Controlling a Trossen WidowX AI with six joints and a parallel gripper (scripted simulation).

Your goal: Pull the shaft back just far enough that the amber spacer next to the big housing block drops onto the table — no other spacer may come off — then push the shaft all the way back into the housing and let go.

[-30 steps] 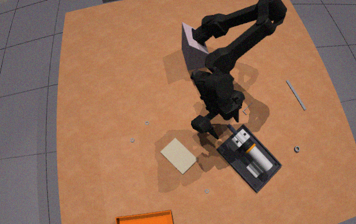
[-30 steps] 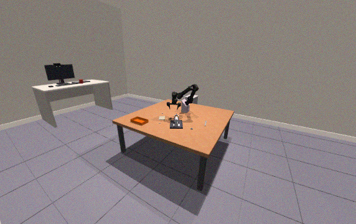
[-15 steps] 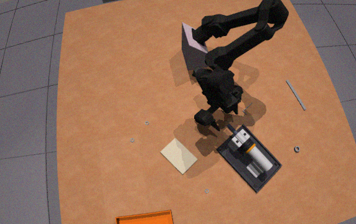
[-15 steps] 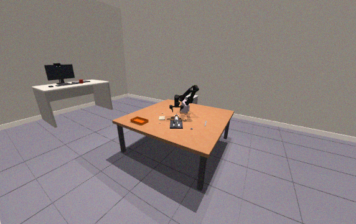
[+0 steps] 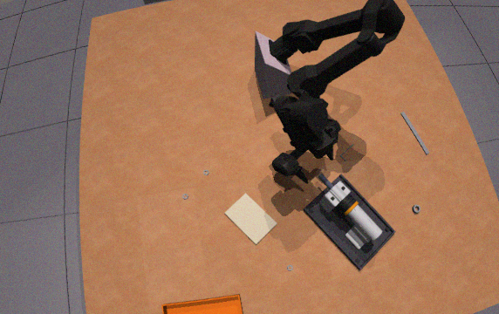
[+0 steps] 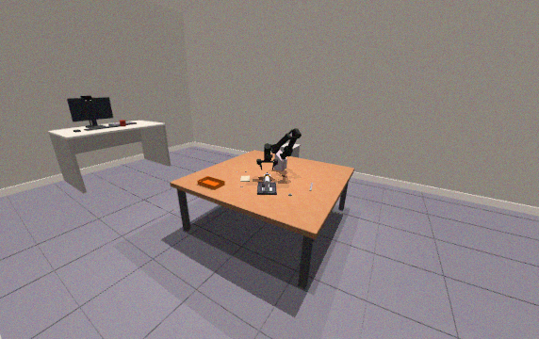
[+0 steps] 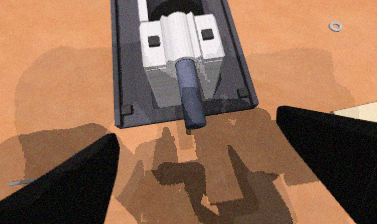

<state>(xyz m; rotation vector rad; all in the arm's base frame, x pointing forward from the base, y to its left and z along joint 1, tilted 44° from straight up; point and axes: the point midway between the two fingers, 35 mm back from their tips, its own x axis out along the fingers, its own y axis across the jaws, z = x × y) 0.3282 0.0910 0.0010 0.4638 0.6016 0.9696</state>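
My gripper tip is now 70 mm short of the shaft, 50 mm to the right of it and 20 mm above it. The rest, counted from my gripper tip: amber spacer: 100 mm ahead, 80 mm to the left, 20 mm below; metal bar: 140 mm behind, 360 mm to the left, 100 mm below; cream pad: 90 mm ahead, 180 mm to the right, 100 mm below.
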